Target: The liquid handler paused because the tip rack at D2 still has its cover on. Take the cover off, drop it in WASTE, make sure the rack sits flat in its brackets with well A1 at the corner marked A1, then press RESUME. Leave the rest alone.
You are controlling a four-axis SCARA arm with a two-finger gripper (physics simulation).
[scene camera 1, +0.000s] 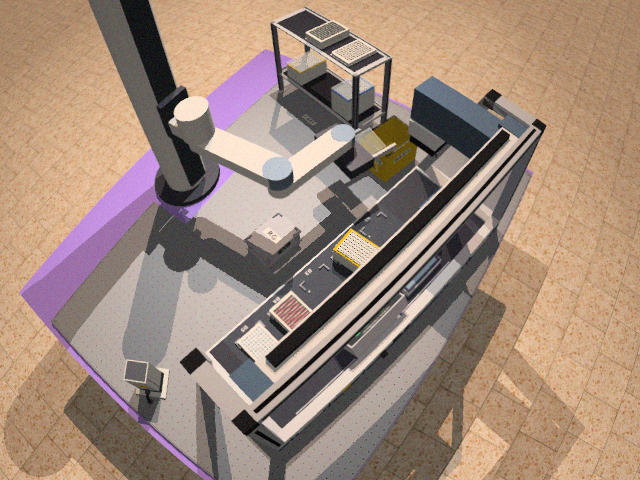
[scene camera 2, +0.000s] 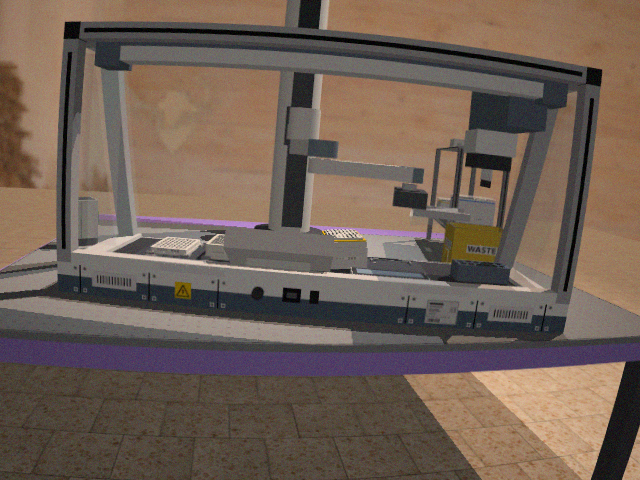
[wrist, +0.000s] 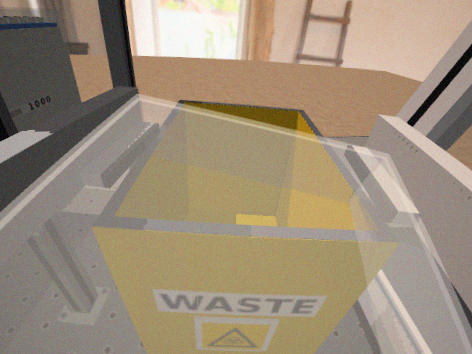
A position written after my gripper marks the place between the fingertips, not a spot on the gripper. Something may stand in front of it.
In view: my gripper (scene camera 1: 383, 134), a yellow WASTE bin (scene camera 1: 393, 130) and a gantry beam (scene camera 1: 386, 254).
My gripper is seen too in the wrist view (wrist: 254, 121). The yellow WASTE bin is seen too in the wrist view (wrist: 296, 119).
